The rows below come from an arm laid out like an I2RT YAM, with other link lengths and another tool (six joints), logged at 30 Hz.
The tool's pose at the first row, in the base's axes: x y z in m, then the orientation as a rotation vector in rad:
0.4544 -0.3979 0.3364 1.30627 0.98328 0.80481
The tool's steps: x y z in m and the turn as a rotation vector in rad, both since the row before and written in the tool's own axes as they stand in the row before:
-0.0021 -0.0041 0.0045 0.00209 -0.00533 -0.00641
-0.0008 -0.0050 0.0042 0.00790 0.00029 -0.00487
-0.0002 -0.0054 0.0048 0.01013 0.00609 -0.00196
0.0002 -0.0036 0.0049 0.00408 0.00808 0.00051
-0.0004 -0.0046 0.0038 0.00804 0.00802 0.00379
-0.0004 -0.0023 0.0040 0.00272 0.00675 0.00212
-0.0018 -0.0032 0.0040 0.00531 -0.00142 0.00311
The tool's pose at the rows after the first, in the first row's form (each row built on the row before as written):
0.4575 -0.4021 0.3326 1.30585 0.98387 0.79523
0.4607 -0.4051 0.3277 1.30970 0.99098 0.78855
0.4646 -0.4079 0.3223 1.31553 1.00212 0.78736
0.4689 -0.4101 0.3186 1.31708 1.01031 0.79195
0.4719 -0.4125 0.3140 1.32398 1.01856 0.79735
0.4752 -0.4147 0.3116 1.32568 1.02404 0.80277
0.4779 -0.4182 0.3085 1.33248 1.02385 0.80184

